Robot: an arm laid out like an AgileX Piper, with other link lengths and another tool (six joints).
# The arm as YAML. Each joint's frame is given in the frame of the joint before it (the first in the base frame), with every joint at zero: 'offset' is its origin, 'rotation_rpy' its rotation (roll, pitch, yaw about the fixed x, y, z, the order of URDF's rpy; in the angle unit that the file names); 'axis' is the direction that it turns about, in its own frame. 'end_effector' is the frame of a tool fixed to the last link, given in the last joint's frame.
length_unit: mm
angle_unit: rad
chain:
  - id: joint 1
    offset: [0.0, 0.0, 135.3]
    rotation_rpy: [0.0, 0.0, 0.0]
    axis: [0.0, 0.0, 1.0]
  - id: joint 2
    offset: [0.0, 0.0, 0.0]
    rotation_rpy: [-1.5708, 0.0, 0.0]
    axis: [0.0, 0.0, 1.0]
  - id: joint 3
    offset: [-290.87, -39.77, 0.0]
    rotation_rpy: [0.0, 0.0, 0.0]
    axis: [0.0, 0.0, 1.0]
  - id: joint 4
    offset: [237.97, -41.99, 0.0]
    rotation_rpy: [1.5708, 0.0, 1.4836]
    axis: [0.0, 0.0, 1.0]
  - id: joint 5
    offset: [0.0, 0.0, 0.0]
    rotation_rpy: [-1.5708, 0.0, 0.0]
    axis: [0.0, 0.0, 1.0]
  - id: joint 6
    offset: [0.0, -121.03, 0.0]
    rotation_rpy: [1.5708, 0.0, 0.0]
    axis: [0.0, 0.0, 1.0]
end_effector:
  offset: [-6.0, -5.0, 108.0]
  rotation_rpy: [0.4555, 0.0, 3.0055]
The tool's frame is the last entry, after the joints.
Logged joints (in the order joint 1, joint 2, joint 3, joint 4, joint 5, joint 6), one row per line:
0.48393, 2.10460, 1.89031, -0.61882, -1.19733, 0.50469
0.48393, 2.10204, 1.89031, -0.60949, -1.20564, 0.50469
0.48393, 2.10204, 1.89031, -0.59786, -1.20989, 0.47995
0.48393, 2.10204, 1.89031, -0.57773, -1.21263, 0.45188
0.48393, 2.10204, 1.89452, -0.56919, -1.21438, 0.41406
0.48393, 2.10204, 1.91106, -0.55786, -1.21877, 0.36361
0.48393, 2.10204, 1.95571, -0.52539, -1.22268, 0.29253
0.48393, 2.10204, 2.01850, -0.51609, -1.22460, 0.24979
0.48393, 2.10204, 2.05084, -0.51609, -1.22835, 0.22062
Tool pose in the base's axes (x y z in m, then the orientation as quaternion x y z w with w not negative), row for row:
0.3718, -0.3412, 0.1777, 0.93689, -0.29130, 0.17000, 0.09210
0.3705, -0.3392, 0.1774, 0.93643, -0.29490, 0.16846, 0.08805
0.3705, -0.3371, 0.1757, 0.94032, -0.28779, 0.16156, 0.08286
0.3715, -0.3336, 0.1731, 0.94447, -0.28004, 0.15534, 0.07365
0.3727, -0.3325, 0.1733, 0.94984, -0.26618, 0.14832, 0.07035
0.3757, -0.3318, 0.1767, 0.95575, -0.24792, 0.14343, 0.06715
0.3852, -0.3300, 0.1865, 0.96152, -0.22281, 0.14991, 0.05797
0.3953, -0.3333, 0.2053, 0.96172, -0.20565, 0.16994, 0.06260
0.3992, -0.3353, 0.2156, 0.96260, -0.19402, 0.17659, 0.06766
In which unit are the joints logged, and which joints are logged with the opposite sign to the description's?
The joints are logged in radians. Opposite sign: joint 1, joint 3, joint 5.
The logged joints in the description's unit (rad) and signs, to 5 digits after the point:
-0.48393, 2.10460, -1.89031, -0.61882, 1.19733, 0.50469
-0.48393, 2.10204, -1.89031, -0.60949, 1.20564, 0.50469
-0.48393, 2.10204, -1.89031, -0.59786, 1.20989, 0.47995
-0.48393, 2.10204, -1.89031, -0.57773, 1.21263, 0.45188
-0.48393, 2.10204, -1.89452, -0.56919, 1.21438, 0.41406
-0.48393, 2.10204, -1.91106, -0.55786, 1.21877, 0.36361
-0.48393, 2.10204, -1.95571, -0.52539, 1.22268, 0.29253
-0.48393, 2.10204, -2.01850, -0.51609, 1.22460, 0.24979
-0.48393, 2.10204, -2.05084, -0.51609, 1.22835, 0.22062

